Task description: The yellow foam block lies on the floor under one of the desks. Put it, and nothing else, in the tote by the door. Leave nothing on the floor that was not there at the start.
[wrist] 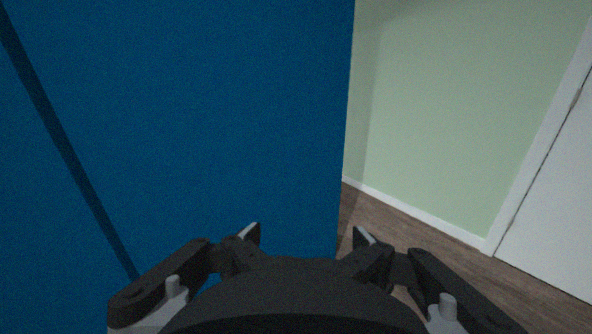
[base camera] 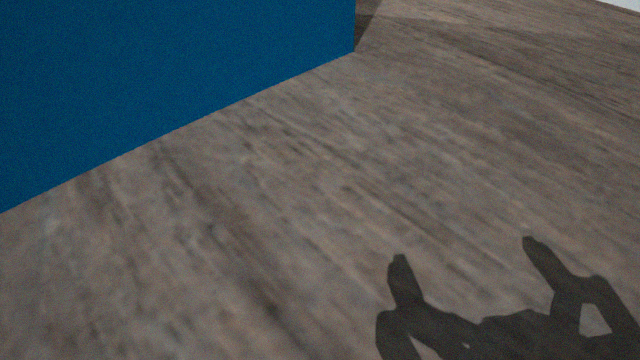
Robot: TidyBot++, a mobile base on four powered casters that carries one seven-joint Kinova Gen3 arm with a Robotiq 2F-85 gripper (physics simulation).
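Frame: origin at the arm's base, x up, y back, z right, level; centimetres.
Where they show: gripper, fingertip midpoint: (wrist: 305, 234).
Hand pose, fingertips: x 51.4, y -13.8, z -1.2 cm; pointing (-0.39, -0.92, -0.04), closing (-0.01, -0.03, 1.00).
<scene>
After its pixels a point has its place.
My gripper (wrist: 305, 234) @[x 51.4, y -13.8, z -1.2 cm] is open, with nothing between its fingertips. It points at a blue panel and the space at the panel's right edge. The gripper's shadow, with two spread fingers, falls on the floor at the lower right of the base camera view. The yellow foam block, the desks and the tote do not show in either view.
A tall blue panel (base camera: 175, 60) @[x -28.2, y -64.1, z -17.5 cm] (wrist: 225, 125) @[x 56.8, y -54.6, z -30.1 cm] stands close on the left, its edge ending near the middle of the wrist view. Beyond it are wooden floor (base camera: 320, 200) @[x -39.6, y -42.9, z 2.7 cm] (wrist: 400, 225) @[x -39.6, y -127.7, z 75.9 cm], a pale green wall (wrist: 440, 115) @[x 52.4, y -142.7, z 94.2 cm] and a white door (wrist: 555, 215) @[x 3.1, y -89.0, z 131.8 cm] at the right.
</scene>
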